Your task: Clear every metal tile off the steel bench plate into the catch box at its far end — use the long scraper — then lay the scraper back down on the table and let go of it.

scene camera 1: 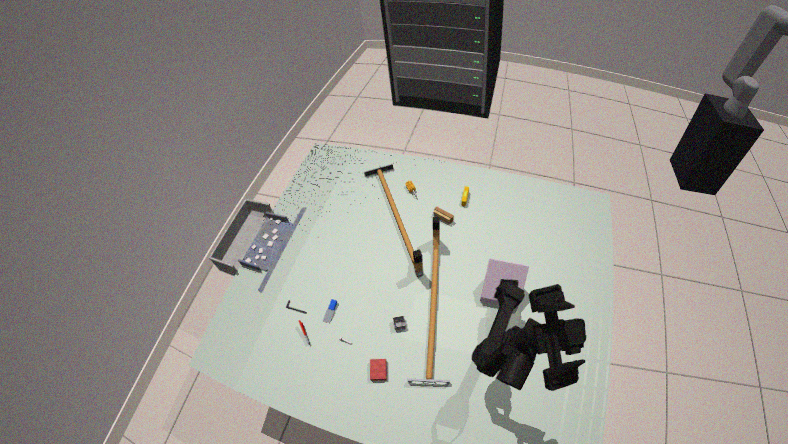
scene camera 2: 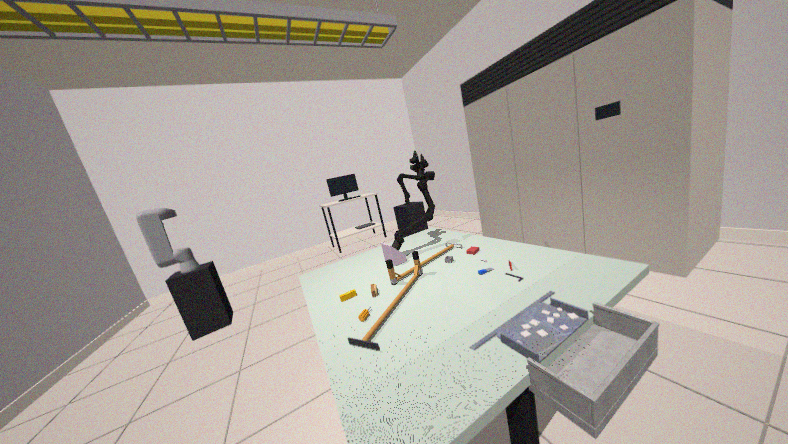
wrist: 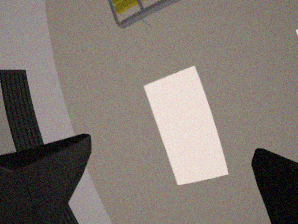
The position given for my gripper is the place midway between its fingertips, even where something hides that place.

Note:
My gripper (scene camera 1: 577, 334) is open and holds nothing. I also see a long scraper (scene camera 1: 416, 256).
The long scraper also shows in scene camera 2 (scene camera 2: 364, 343). My gripper is seen too in the wrist view (wrist: 176, 152). The wrist view does not show the long scraper: it is out of frame.

